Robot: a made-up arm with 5 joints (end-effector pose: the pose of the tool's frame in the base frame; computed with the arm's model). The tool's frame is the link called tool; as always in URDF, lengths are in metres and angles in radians. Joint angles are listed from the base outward.
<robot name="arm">
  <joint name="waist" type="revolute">
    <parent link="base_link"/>
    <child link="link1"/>
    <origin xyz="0 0 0.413" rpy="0 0 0"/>
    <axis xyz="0 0 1"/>
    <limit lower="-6.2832" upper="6.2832" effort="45" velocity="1.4"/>
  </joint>
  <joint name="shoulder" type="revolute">
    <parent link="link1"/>
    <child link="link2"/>
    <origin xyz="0 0 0" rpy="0 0 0"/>
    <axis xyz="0 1 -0.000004"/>
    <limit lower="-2.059" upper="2.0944" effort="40" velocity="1.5"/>
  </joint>
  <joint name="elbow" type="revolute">
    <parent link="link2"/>
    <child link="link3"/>
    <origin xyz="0.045 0 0.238" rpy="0 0 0"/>
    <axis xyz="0 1 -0.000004"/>
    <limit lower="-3.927" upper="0.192" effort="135" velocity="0.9"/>
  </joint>
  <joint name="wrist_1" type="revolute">
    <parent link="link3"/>
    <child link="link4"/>
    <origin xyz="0.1 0 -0.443" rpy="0 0 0"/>
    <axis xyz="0 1 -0.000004"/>
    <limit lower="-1.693" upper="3.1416" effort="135" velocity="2.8"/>
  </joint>
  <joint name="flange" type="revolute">
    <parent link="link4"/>
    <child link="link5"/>
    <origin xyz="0.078 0 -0.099" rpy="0 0 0"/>
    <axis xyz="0 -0.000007 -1"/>
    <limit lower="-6.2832" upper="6.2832" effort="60" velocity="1.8"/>
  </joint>
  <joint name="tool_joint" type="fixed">
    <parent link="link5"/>
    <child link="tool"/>
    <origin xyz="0 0 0" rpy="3.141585 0 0"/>
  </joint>
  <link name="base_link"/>
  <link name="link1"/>
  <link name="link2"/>
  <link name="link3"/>
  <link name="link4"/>
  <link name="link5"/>
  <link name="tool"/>
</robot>
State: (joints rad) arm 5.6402 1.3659 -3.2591 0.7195 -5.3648
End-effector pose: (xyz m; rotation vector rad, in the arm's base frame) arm 0.6019 -0.4510 0.6862 -1.7736 1.7569 -1.6445
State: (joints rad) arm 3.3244 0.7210 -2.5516 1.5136 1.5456
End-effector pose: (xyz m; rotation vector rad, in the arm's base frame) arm -0.6867 -0.1270 0.7028 -1.8360 -2.2639 0.3544
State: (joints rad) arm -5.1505 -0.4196 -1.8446 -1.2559 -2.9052
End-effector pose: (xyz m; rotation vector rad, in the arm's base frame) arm 0.0474 0.1013 1.0719 0.1774 -0.3690 1.3516
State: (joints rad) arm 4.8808 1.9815 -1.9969 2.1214 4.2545
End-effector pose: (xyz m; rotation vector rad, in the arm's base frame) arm 0.0305 -0.1795 -0.1813 -0.9884 -0.3201 -0.2631
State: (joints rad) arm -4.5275 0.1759 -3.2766 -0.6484 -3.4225
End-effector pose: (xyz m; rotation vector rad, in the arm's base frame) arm 0.0214 -0.1144 1.1229 0.5658 -0.3488 1.4257
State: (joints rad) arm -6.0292 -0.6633 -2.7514 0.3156 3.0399
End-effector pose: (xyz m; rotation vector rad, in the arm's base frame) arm -0.3877 -0.1006 1.1301 -0.0075 0.0419 0.1523
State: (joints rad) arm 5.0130 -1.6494 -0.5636 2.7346 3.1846
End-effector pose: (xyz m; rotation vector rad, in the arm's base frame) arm 0.0214 -0.0691 0.6599 -1.6391 -2.1269 -0.4126
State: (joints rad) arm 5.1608 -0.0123 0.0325 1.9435 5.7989
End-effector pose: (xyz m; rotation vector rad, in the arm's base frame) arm 0.0051 -0.0106 0.1725 -1.2235 0.4042 1.3393
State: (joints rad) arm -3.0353 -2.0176 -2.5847 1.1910 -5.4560
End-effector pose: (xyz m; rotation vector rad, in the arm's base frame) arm 0.7825 0.0835 0.3747 0.0986 0.2617 0.9276
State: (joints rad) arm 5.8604 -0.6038 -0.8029 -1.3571 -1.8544
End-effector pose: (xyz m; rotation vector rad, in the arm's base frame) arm 0.2912 -0.1310 0.7815 0.2940 0.2557 0.8538
